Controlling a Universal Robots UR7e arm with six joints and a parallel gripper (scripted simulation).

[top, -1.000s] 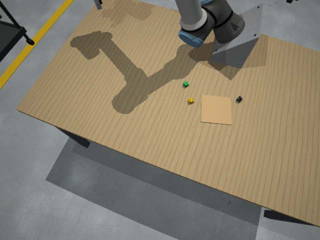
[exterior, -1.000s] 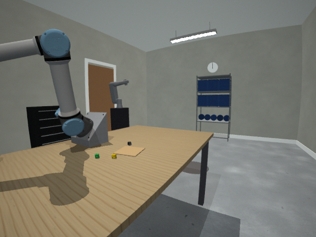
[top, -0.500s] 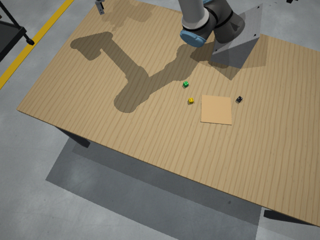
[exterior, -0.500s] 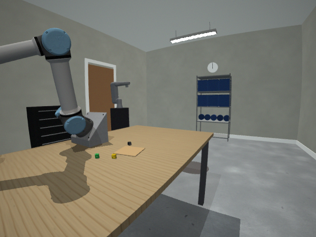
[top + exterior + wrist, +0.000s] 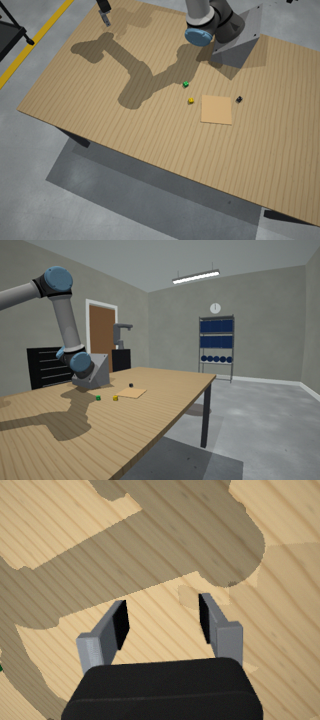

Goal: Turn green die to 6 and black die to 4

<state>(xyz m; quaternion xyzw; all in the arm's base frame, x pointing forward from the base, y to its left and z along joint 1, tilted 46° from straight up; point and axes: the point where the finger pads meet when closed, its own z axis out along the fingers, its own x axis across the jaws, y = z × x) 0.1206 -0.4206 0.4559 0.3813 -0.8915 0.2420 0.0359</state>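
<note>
Now: the green die 19 cm ahead of my hand, 47 cm to the left of it and 11 cm below it. The rest, counted from my hand: yellow die 27 cm ahead, 52 cm to the left, 11 cm below; then black die 20 cm ahead, 74 cm to the left, 11 cm below; then tan mat 28 cm ahead, 64 cm to the left, 12 cm below.
</note>
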